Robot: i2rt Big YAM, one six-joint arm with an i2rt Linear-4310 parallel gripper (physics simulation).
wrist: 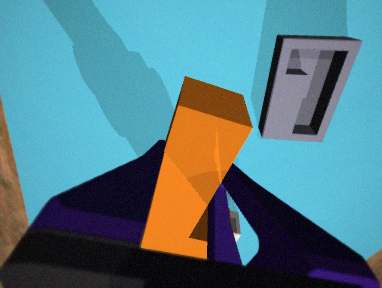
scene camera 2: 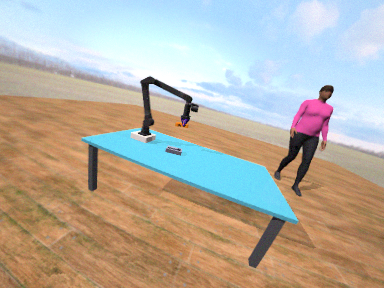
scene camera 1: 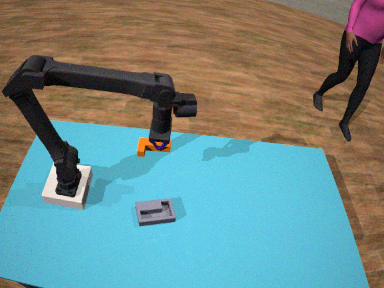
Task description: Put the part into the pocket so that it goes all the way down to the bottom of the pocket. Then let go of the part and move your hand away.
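Seen in the pictures: gripper, between the fingertips: (wrist: pixel 188 156) (scene camera 2: pixel 184 125) (scene camera 1: pixel 159 146); arm's base, origin of its link: (scene camera 2: pixel 144 134) (scene camera 1: pixel 69 183).
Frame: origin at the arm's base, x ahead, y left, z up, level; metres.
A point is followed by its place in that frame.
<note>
The orange L-shaped part (scene camera 1: pixel 142 146) @[x 0.295, y 0.073, z 0.192 m] (scene camera 2: pixel 179 124) @[x 0.309, y 0.081, z 0.181 m] (wrist: pixel 187 165) @[x 0.361, y 0.099, z 0.198 m] is held in the air, clear of the table. My gripper (scene camera 1: pixel 160 146) @[x 0.351, y 0.098, z 0.178 m] (scene camera 2: pixel 184 124) @[x 0.351, y 0.098, z 0.178 m] is shut on it; in the wrist view the dark purple fingers stand on both sides of the part and hide some of it. The grey block with the L-shaped pocket (scene camera 1: pixel 156 218) @[x 0.367, y -0.079, z -0.021 m] (scene camera 2: pixel 174 150) @[x 0.378, y -0.082, z -0.023 m] (wrist: pixel 280 112) @[x 0.327, y -0.023, z -0.021 m] lies on the table. In scene camera 1 it is nearer the front than the part; in the wrist view it is at the upper right, apart from the part. The pocket is open and holds no part.
The blue table (scene camera 1: pixel 260 215) @[x 0.792, y -0.009, z -0.057 m] (scene camera 2: pixel 225 180) @[x 0.856, y -0.214, z -0.057 m] (wrist: pixel 220 30) @[x 0.395, y 0.093, z -0.057 m] carries the arm's white base block (scene camera 1: pixel 65 200) @[x 0.005, y -0.075, z -0.008 m] (scene camera 2: pixel 143 138) @[x 0.045, y -0.075, z -0.018 m] at the left. A person in a pink top (scene camera 1: pixel 370 22) (scene camera 2: pixel 314 117) stands on the wooden floor beyond the table.
</note>
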